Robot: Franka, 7 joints.
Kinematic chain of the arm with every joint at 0, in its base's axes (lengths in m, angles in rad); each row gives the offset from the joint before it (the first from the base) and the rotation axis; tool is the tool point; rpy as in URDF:
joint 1: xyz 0 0 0.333 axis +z
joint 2: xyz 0 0 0 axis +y
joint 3: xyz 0 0 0.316 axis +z
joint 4: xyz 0.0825 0 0 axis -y
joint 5: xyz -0.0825 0 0.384 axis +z
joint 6: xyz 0 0 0 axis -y
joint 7: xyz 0.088 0 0 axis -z
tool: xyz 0 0 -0.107 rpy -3.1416 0 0
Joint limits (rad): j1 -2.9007..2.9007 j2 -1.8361..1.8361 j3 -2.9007..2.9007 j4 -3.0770..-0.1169 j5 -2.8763..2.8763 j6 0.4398..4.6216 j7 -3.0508..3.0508
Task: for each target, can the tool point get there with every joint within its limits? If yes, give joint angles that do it. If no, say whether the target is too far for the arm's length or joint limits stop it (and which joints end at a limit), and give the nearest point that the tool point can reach.
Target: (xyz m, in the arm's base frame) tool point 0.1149 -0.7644 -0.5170
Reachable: no: too far | nearest point 0.0879 -0.5850 -0.2622 | short by 0.313 m
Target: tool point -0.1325 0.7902 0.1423
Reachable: yes | joints 2.0916 1.3584 -0.7666 -0.8959 1.2860 2.1574 1.1567
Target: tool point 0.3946 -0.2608 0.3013
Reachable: yes | joints -2.2036 0.2870 1.6252 -2.4388 -0.7672 2.3224 -1.9909
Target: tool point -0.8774 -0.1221 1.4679
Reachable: no: too far | nearest point -0.5228 -0.0728 1.0093 | short by 0.582 m
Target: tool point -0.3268 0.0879 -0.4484
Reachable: no: joint limits stop it (at a limit: joint 2) | nearest point -0.3191 0.0858 -0.3587 | short by 0.090 m
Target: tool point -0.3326 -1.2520 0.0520
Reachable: no: too far | nearest point -0.2153 -0.8103 0.1511 | short by 0.468 m
